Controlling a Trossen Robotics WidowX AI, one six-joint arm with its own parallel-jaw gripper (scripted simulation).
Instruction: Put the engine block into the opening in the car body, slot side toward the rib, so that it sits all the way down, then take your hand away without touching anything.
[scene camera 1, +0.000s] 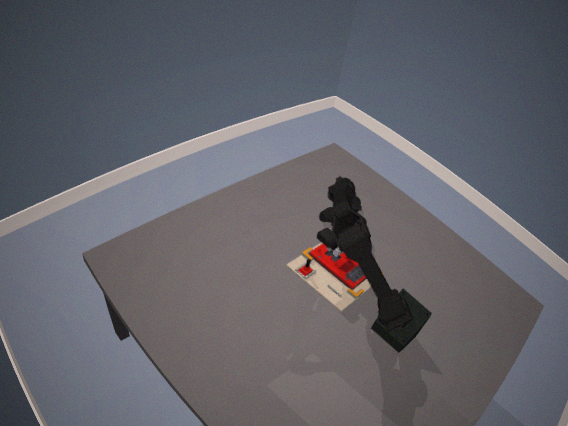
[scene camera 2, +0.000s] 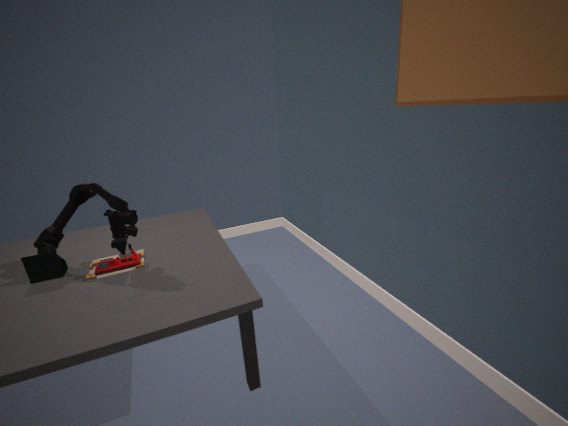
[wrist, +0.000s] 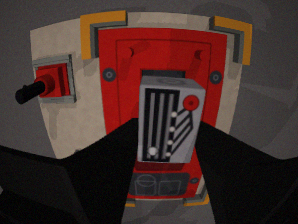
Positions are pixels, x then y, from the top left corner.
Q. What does the gripper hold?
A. A grey engine block.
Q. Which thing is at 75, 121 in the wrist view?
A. A beige base plate.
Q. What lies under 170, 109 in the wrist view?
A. A grey engine block.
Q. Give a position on a beige base plate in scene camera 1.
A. At 323, 282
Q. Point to the gripper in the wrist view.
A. At 167, 126
